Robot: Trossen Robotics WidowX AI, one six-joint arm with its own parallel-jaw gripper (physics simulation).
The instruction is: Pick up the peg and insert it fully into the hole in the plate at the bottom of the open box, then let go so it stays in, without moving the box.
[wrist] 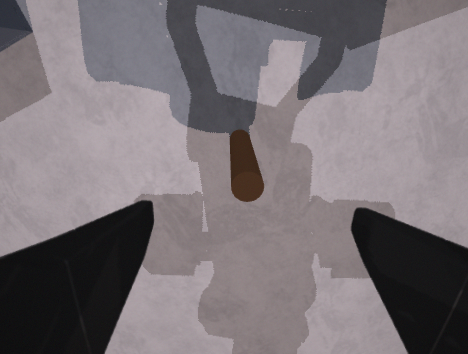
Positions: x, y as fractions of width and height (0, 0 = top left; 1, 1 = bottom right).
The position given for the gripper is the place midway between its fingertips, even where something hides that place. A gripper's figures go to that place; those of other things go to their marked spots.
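Labels:
There's a brown round peg (0.53, 0.52), and that's 0.12 m from the lens, while the gripper (0.54, 0.61) is 0.11 m from the lens.

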